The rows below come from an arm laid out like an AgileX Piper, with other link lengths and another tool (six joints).
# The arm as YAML. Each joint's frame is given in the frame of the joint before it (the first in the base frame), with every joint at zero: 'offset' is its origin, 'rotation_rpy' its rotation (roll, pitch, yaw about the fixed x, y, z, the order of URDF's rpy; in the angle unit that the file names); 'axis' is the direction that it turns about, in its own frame. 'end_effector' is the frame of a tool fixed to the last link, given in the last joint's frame.
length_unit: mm
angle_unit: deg
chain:
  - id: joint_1
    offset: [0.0, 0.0, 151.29]
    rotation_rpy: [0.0, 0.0, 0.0]
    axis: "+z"
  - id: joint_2
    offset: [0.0, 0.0, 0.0]
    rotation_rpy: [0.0, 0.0, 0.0]
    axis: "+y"
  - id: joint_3
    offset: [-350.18, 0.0, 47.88]
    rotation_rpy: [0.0, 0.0, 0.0]
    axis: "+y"
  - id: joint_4
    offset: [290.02, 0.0, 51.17]
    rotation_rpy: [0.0, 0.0, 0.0]
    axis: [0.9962, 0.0, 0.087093]
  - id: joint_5
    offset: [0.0, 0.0, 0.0]
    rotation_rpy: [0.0, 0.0, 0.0]
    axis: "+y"
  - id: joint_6
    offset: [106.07, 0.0, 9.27]
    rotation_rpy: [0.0, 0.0, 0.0]
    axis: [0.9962, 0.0, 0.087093]
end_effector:
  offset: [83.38, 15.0, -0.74]
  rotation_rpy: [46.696, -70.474, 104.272]
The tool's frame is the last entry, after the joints.
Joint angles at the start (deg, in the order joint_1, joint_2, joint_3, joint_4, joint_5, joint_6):
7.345, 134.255, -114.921, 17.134, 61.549, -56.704
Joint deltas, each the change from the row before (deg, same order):
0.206, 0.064, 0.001, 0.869, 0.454, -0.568
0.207, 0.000, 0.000, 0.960, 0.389, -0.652
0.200, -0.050, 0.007, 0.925, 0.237, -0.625
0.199, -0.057, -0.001, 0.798, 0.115, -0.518
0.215, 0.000, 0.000, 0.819, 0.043, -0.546
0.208, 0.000, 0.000, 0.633, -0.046, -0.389
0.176, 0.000, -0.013, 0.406, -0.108, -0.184
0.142, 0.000, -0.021, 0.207, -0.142, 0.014
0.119, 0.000, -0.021, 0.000, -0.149, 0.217
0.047, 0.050, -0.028, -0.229, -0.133, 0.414
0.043, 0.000, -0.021, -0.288, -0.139, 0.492
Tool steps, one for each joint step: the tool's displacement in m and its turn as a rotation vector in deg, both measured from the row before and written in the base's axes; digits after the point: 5 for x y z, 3 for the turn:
-0.00211, 0.00447, -0.00013, 0.683, 0.439, 0.652
-0.00191, 0.00471, 0.00070, 0.770, 0.291, 0.693
-0.00142, 0.00454, 0.00126, 0.759, 0.101, 0.625
-0.00098, 0.00418, 0.00134, 0.668, -0.016, 0.517
-0.00082, 0.00439, 0.00081, 0.680, -0.037, 0.528
-0.00049, 0.00382, 0.00068, 0.536, -0.093, 0.390
-0.00013, 0.00290, 0.00055, 0.361, -0.122, 0.203
0.00012, 0.00205, 0.00041, 0.211, -0.116, 0.025
0.00024, 0.00128, 0.00020, 0.052, -0.077, -0.134
0.00044, -0.00004, -0.00053, -0.136, 0.019, -0.321
0.00046, -0.00023, -0.00010, -0.169, -0.011, -0.384

